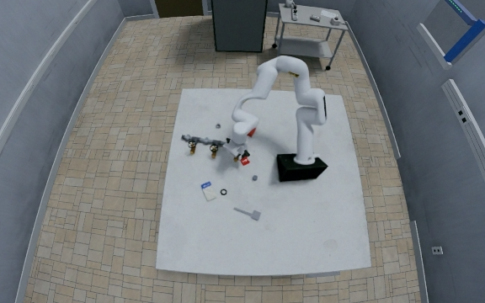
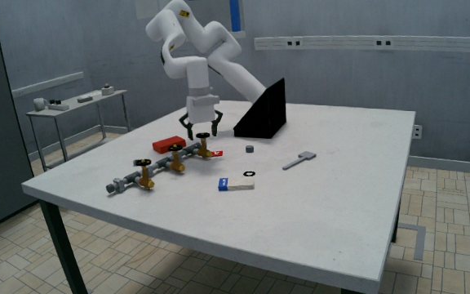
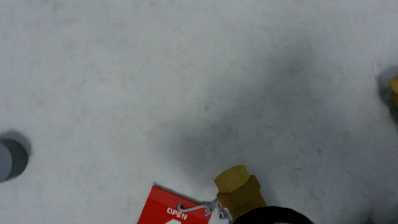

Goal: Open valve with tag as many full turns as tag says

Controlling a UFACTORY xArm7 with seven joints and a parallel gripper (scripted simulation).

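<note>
Right now the red tag is 40 mm behind my hand, 30 mm to the left of it and 90 mm below it. From my hand the other things lie so: white box 190 mm ahead, 200 mm to the left, 90 mm below; then red block 80 mm behind, 210 mm to the right, 80 mm below; then grey flat tool 30 mm behind, 360 mm to the left, 90 mm below.
</note>
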